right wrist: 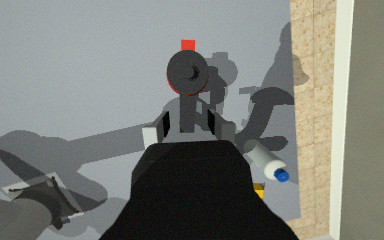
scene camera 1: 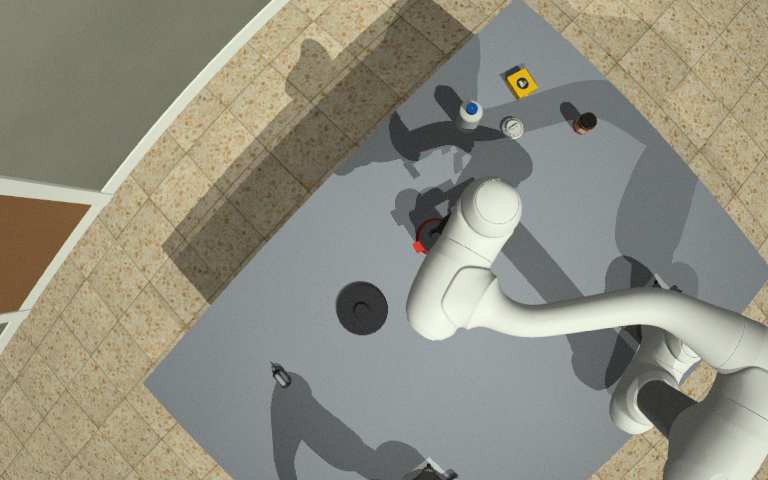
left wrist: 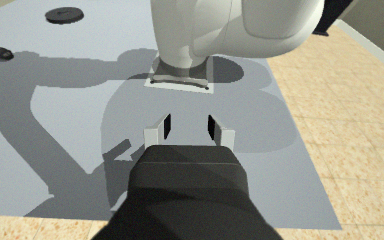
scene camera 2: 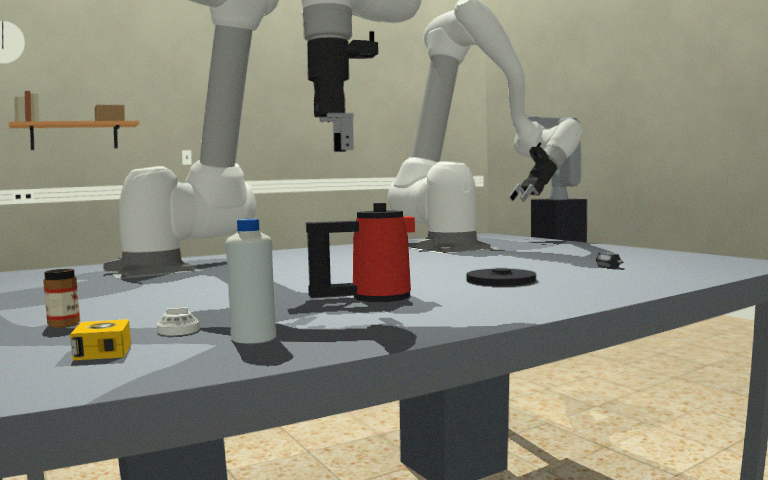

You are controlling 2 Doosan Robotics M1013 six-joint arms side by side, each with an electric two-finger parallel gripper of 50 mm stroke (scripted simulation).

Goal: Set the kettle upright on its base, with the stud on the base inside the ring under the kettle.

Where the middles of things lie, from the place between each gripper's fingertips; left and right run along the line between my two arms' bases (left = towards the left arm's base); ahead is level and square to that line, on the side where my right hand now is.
I see my right gripper (scene camera 2: 343,150) 210 mm short of the white bottle (right wrist: 274,168), 220 mm to the left of it and 210 mm above it. From my right hand the other things lie so: round black base (scene camera 1: 362,309): 20 mm behind, 360 mm to the left, 280 mm below; then yellow tape measure (scene camera 2: 100,339): 200 mm ahead, 430 mm to the right, 280 mm below; then brown jar (scene camera 2: 60,285): 10 mm behind, 500 mm to the right, 250 mm below.
Right now my left hand (scene camera 2: 516,199) is 69 cm short of the round black base, 55 cm to the left of it and 15 cm above it. From my left hand the other things lie so: white bottle (92 cm ahead, 114 cm to the right, 8 cm below).
